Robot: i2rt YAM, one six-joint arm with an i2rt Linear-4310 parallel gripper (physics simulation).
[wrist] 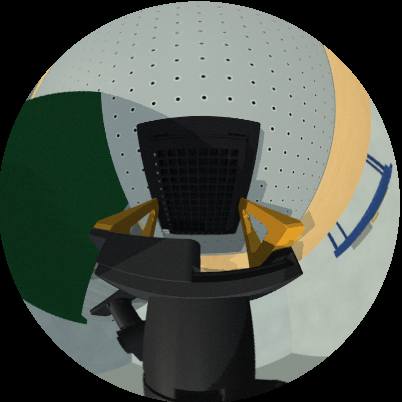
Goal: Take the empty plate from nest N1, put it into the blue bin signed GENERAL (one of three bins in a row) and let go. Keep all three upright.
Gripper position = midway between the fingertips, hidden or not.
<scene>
In view: my gripper (198, 202), a black plate (198, 175), a green bin (65, 181) and a black nest (200, 123).
</scene>
